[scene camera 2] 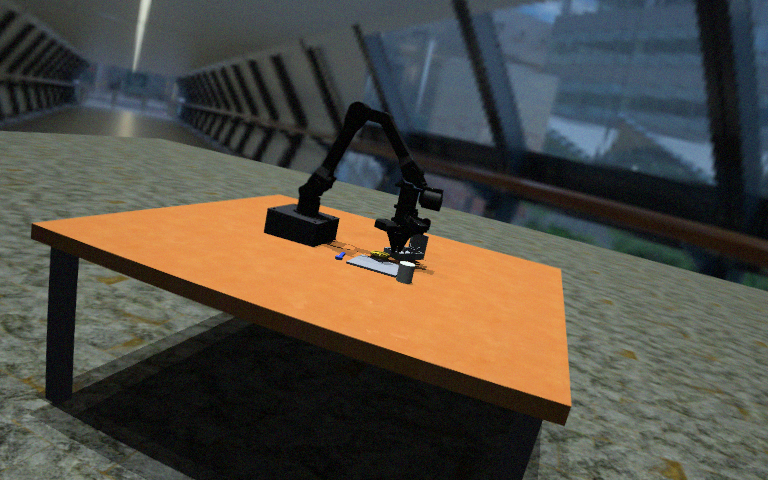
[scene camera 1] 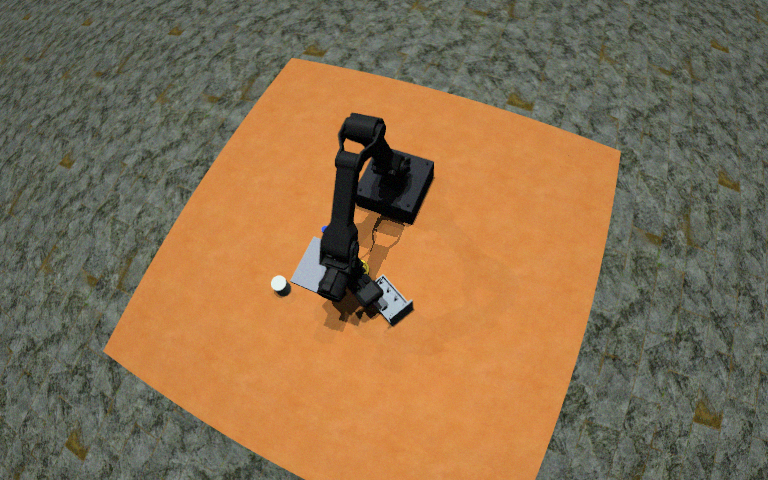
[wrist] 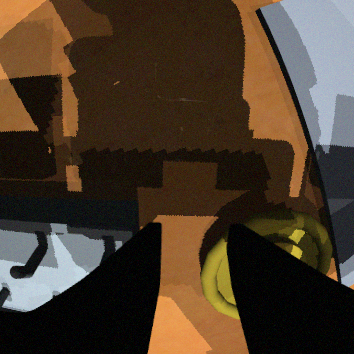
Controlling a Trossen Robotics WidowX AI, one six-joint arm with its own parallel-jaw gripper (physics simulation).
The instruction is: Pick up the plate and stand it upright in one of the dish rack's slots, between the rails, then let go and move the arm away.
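Observation:
The yellow round plate (wrist: 212,290) lies at the lower right of the wrist view, partly hidden behind the right finger. Small parts of the plate also show in scene camera 1 (scene camera 1: 365,266) and scene camera 2 (scene camera 2: 378,254). The light grey dish rack (scene camera 1: 399,305) (scene camera 2: 407,256) (wrist: 65,275) has dark pegs and a tall end panel; the left finger covers part of it in the wrist view. My gripper (scene camera 2: 398,250) (wrist: 194,235) is partly open and empty, low down between rack and plate, with bare table showing between its fingertips. Its fingertips are hard to make out in scene camera 1.
A flat grey board (scene camera 1: 306,270) (scene camera 2: 370,264) (wrist: 330,50) lies beside the plate, on the side away from the rack. A white cylinder (scene camera 1: 278,284) (scene camera 2: 405,272) stands by the board's far corner. A small blue object (scene camera 1: 324,229) (scene camera 2: 339,256) lies near the board, towards the arm's base.

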